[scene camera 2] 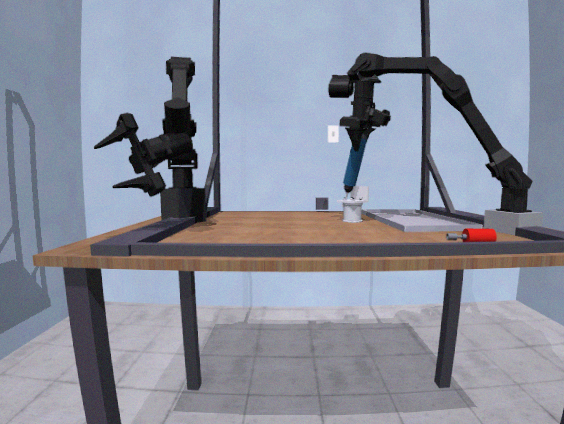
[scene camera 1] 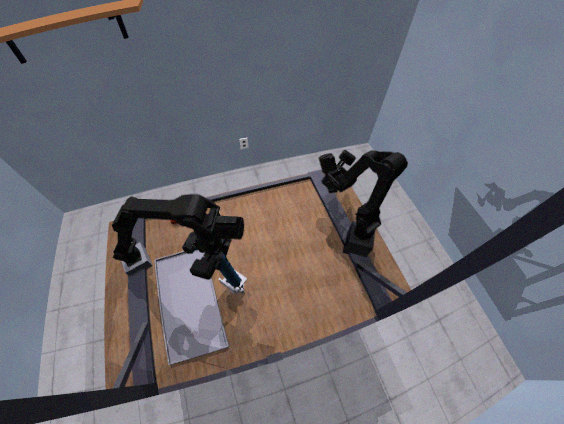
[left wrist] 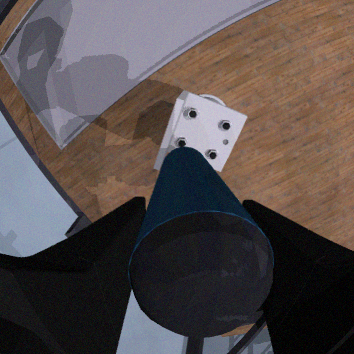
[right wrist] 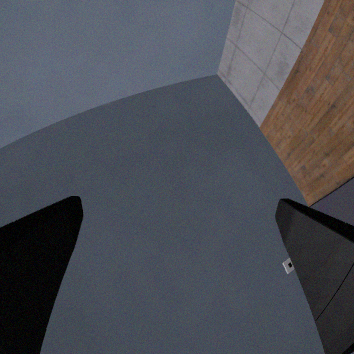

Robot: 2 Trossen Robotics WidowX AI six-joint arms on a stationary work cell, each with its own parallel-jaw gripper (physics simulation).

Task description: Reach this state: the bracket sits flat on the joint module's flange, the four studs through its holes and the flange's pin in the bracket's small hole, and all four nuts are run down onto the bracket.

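Seen in the pictures: left gripper, between the fingertips: [scene camera 2: 359, 150] [scene camera 1: 221, 263] [left wrist: 193, 208]; right gripper, between the fingertips: [scene camera 2: 103, 167] [scene camera 1: 341, 163] [right wrist: 181, 208]; left arm's base, origin of its link: [scene camera 2: 513, 211] [scene camera 1: 132, 257]; right arm's base, origin of its link: [scene camera 2: 182, 188] [scene camera 1: 362, 234].
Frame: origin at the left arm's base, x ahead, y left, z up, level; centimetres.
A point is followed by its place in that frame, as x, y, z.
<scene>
The white bracket [scene camera 2: 361, 193] {27.8, -31.9, 3.3} [left wrist: 205, 130] {30.9, -31.6, 1.2} lies on the white joint module [scene camera 2: 352, 213] {32.2, -29.5, -2.6}, its upright flap at one edge. In the left wrist view, four studs with nuts show at its holes, such as the upper-left nut [left wrist: 192, 113] {28.6, -30.9, 2.2} and right nut [left wrist: 226, 125] {31.9, -29.6, 2.0}; the small hole [left wrist: 225, 142] {33.4, -31.2, 1.0} shows too. How far down the nuts sit is too small to tell. My left gripper [scene camera 1: 223, 255] {29.7, -30.4, 16.5} [scene camera 2: 358, 142] {29.7, -30.4, 16.5} [left wrist: 193, 208] {29.7, -30.4, 16.5} is shut on the blue driver [scene camera 1: 230, 274] {30.5, -34.0, 13.5} [scene camera 2: 353, 167] {31.5, -30.7, 11.4}, whose hidden tip is over the nut [left wrist: 181, 142] {29.8, -34.1, 2.0}. My right gripper [scene camera 2: 104, 167] {97.7, -16.1, 10.8} [right wrist: 181, 208] {97.7, -16.1, 10.8} is open and empty.
A grey tray [scene camera 1: 187, 295] {12.7, -24.9, -5.0} [scene camera 2: 430, 222] {11.1, -19.0, -5.0} [left wrist: 150, 30] {18.2, -27.6, -5.0} lies beside the joint module. A red-handled tool [scene camera 2: 479, 235] {24.9, 10.1, -3.1} lies near the table edge at the right in scene camera 2. Dark frame rails [scene camera 2: 300, 249] {61.8, 5.7, -4.0} border the table.
</scene>
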